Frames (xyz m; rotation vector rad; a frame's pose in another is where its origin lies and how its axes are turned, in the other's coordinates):
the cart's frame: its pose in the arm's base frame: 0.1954 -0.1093 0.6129 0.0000 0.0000 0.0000
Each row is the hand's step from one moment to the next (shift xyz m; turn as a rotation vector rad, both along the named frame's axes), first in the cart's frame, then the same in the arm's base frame.
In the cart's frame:
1: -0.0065 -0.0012 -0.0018 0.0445 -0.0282 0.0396
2: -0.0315 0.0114 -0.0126 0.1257 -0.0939 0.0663
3: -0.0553 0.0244 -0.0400 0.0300 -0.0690 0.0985
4: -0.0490 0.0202 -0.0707 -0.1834 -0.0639 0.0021
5: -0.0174 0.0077 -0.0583 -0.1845 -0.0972 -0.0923
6: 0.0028 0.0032 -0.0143 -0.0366 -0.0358 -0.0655
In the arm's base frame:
1: -0.0065 -0.0012 -0.0018 0.0445 -0.0282 0.0396
2: -0.0315 0.0114 -0.0126 0.1257 -0.0939 0.0663
3: -0.0553 0.0244 -0.0400 0.0300 -0.0690 0.0985
4: -0.0490 0.0202 -0.0707 -0.1834 -0.0639 0.0021
5: -0.0174 0.0077 -0.0583 -0.1845 -0.0972 -0.0923
6: 0.0028 0.0032 -0.0143 -0.0366 -0.0358 -0.0655

